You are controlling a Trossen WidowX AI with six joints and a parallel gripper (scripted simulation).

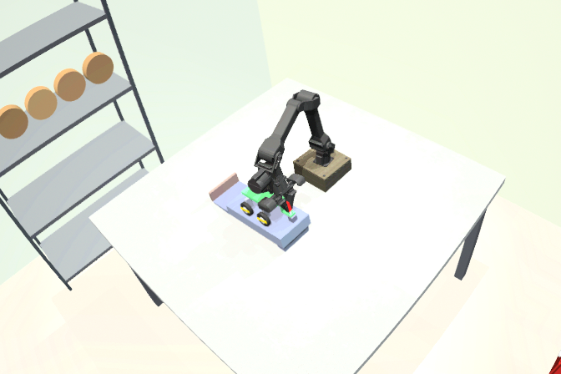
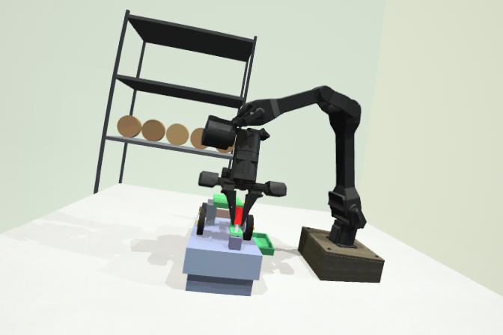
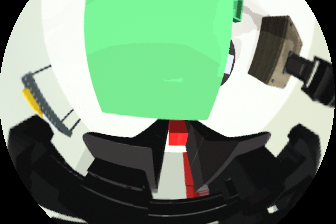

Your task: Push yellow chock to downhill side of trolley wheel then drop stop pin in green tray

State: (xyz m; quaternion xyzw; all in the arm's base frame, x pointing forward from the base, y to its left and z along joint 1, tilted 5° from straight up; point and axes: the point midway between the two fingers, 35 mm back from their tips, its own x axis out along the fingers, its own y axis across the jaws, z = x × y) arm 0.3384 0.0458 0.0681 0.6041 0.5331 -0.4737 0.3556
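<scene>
My gripper tip is 190 mm to the left of the yellow chock, 70 mm past it and 50 mm above it. Round my gripper tip: red-headed stop pin: right at my gripper tip; trolley: 110 mm to the right, 20 mm below; lavender ramp: 120 mm to the right, 80 mm below.
</scene>
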